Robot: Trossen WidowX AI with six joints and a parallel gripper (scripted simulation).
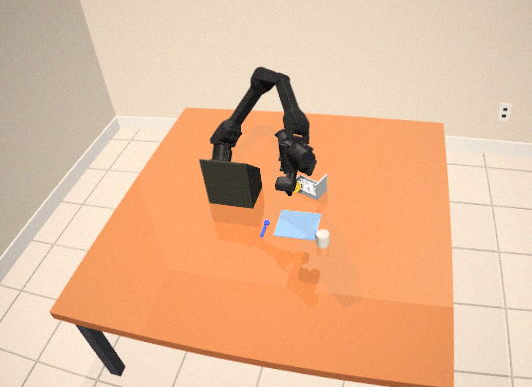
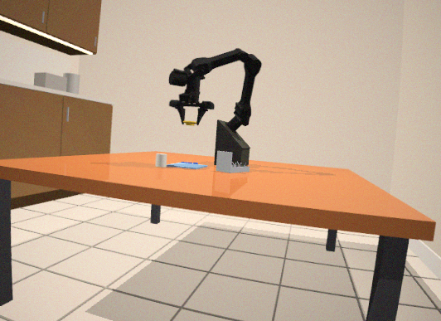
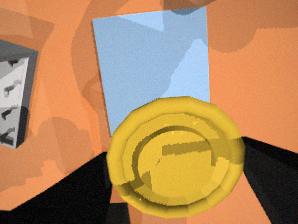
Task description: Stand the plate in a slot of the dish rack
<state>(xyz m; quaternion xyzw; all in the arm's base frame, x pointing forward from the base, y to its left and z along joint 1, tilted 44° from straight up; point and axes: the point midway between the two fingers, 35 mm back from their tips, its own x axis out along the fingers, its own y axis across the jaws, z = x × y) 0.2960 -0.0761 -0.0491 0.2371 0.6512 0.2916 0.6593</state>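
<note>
Right now the grey dish rack is 210 mm to the left of my gripper tip and 150 mm below it. Round my gripper tip: yellow plate (10 mm above); white cup (120 mm ahead, 60 mm to the right, 150 mm below); light blue mat (10 mm ahead, 10 mm to the left, 170 mm below).
</note>
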